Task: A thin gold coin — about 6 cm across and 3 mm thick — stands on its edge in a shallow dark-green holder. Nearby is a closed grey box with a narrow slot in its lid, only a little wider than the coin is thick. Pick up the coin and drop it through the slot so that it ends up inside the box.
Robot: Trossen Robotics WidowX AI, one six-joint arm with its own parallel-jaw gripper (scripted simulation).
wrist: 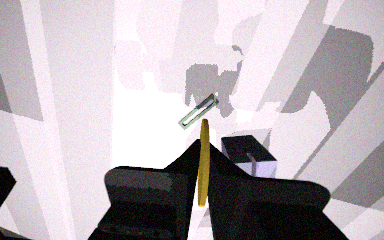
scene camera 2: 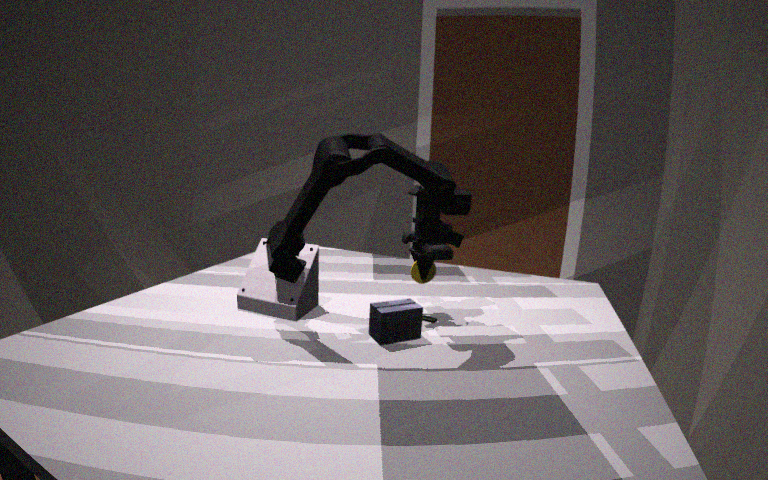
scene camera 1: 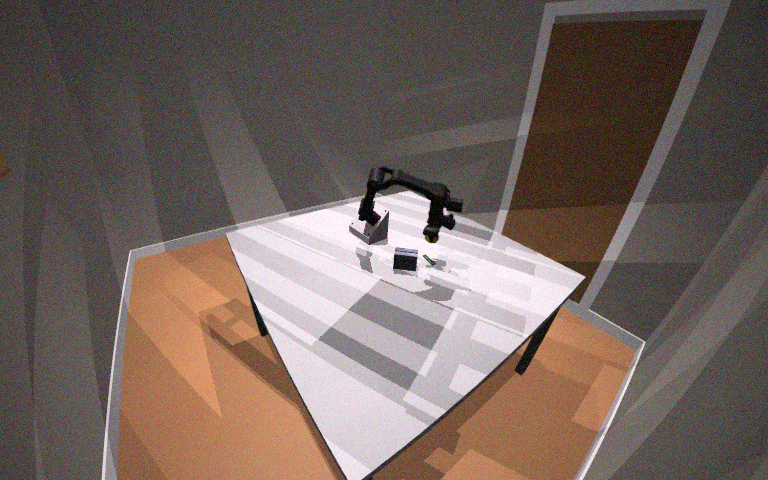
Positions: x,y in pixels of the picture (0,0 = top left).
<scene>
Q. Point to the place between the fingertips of the gripper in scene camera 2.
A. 422,279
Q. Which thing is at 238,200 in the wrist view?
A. The gripper.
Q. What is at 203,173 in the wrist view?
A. A coin.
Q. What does the gripper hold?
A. A coin.
</scene>
